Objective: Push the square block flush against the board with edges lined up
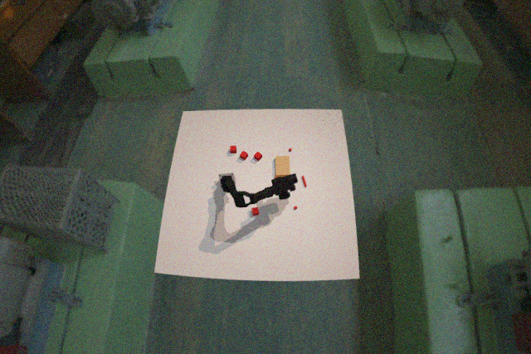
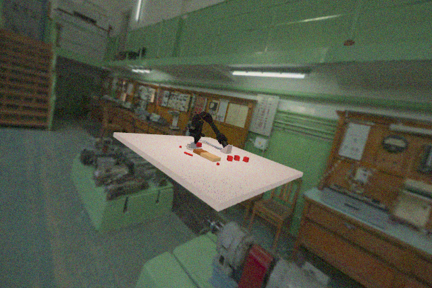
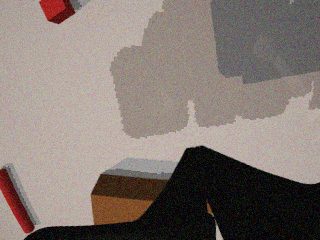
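The brown square block is 10 cm to the left of my gripper tip, 4 cm below it and 2 cm ahead of it. Also, from my gripper tip: tan board 23 cm to the left, 4 cm below, 3 cm ahead; thin red stick 17 cm ahead, 11 cm to the left, 5 cm below.
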